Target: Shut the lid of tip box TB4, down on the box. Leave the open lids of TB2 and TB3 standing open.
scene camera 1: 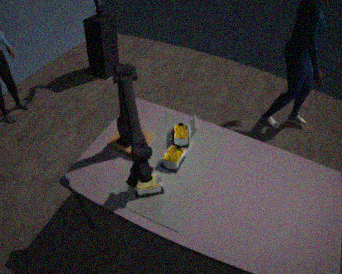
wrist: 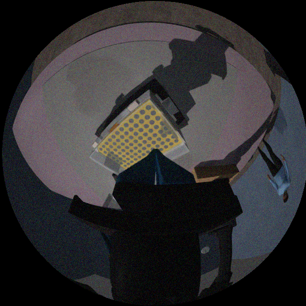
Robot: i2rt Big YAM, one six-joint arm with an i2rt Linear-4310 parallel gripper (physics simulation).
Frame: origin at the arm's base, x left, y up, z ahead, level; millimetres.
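Seen in the pictures: arm's base at its link origin: [scene camera 1: 127,139].
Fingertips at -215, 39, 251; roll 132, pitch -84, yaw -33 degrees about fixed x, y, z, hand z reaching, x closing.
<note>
Offsets run from my fingertips to a thing's top centre, as dx, dy, dz. "*": to the spot under its first point. Level surfaces: height alone.
A tip box {+14, -1, +19} [scene camera 1: 149,188] [wrist: 140,134] with a yellow top full of round holes stands at the near end of the row, close to my gripper. My gripper [scene camera 1: 141,181] [wrist: 155,152] is shut and empty; its fingertips overlap the near edge of the yellow top in the wrist view, and contact cannot be told. Clear, pale strips show beside that top, partly hidden by the fingers; the lid's angle is unclear. A middle tip box {+245, -4, +56} [scene camera 1: 174,157] and a far tip box {+431, -4, +6} [scene camera 1: 181,134] show yellow tops. A pale lid {* +446, +65, +86} [scene camera 1: 195,124] stands upright by the far box. Box labels are unreadable.
The boxes stand on a grey-green mat {dy -78} [scene camera 1: 172,212] [wrist: 75,82] on the pinkish table {dy -81} [scene camera 1: 260,200] [wrist: 35,130]. A wooden base board [scene camera 1: 148,136] [wrist: 212,172] lies under the arm. People [scene camera 1: 301,62] [wrist: 281,177] and a dark pedestal [scene camera 1: 100,45] are beyond the table.
</note>
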